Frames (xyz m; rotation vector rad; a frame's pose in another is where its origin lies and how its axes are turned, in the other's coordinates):
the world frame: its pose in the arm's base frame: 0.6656 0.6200 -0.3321 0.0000 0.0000 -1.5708
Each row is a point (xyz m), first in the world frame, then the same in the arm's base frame.
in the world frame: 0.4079 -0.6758 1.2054
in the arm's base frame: -0.0102 0.2121 0.8733
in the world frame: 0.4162 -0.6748 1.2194
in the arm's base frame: -0.0092 0.2038 0.8873
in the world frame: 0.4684 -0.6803 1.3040
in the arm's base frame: -0.0147 0.1516 0.9719
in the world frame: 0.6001 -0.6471 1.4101
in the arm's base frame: 0.0185 0.0199 1.0780
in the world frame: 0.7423 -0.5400 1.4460
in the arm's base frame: 0.1256 -0.1223 1.1139
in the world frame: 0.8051 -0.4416 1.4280
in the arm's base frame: 0.2240 -0.1851 1.0959
